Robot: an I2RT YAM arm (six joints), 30 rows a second.
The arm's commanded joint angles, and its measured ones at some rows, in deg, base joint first. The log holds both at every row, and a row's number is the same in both.
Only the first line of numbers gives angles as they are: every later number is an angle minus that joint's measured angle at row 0.
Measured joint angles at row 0: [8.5, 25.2, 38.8, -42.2, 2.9, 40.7]
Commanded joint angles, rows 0 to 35: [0.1, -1.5, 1.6, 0.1, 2.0, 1.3]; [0.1, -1.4, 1.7, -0.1, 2.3, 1.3]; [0.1, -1.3, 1.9, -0.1, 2.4, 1.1]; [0.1, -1.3, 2.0, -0.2, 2.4, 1.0]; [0.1, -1.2, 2.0, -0.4, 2.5, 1.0]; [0.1, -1.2, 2.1, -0.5, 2.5, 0.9]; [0.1, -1.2, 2.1, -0.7, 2.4, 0.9]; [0.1, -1.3, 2.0, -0.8, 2.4, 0.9]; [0.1, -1.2, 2.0, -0.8, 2.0, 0.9]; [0.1, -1.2, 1.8, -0.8, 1.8, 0.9]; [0.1, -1.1, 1.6, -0.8, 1.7, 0.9]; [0.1, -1.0, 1.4, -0.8, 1.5, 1.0]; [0.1, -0.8, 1.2, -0.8, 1.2, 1.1]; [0.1, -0.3, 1.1, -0.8, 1.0, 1.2]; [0.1, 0.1, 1.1, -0.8, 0.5, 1.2]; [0.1, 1.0, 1.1, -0.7, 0.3, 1.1]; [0.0, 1.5, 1.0, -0.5, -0.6, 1.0]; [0.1, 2.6, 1.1, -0.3, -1.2, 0.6]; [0.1, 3.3, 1.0, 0.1, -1.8, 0.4]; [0.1, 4.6, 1.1, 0.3, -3.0, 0.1]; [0.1, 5.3, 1.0, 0.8, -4.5, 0.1]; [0.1, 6.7, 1.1, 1.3, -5.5, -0.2]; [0.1, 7.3, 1.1, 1.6, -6.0, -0.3]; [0.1, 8.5, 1.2, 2.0, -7.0, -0.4]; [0.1, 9.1, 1.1, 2.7, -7.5, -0.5]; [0.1, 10.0, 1.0, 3.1, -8.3, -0.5]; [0.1, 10.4, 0.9, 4.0, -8.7, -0.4]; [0.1, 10.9, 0.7, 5.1, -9.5, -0.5]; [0.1, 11.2, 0.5, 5.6, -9.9, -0.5]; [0.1, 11.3, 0.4, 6.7, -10.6, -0.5]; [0.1, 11.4, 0.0, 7.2, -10.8, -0.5]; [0.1, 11.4, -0.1, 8.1, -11.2, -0.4]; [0.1, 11.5, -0.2, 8.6, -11.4, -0.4]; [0.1, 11.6, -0.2, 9.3, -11.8, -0.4]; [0.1, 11.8, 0.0, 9.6, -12.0, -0.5]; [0.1, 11.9, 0.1, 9.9, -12.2, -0.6]
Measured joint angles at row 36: [0.0, 11.6, -0.4, 4.9, -9.7, 0.1]
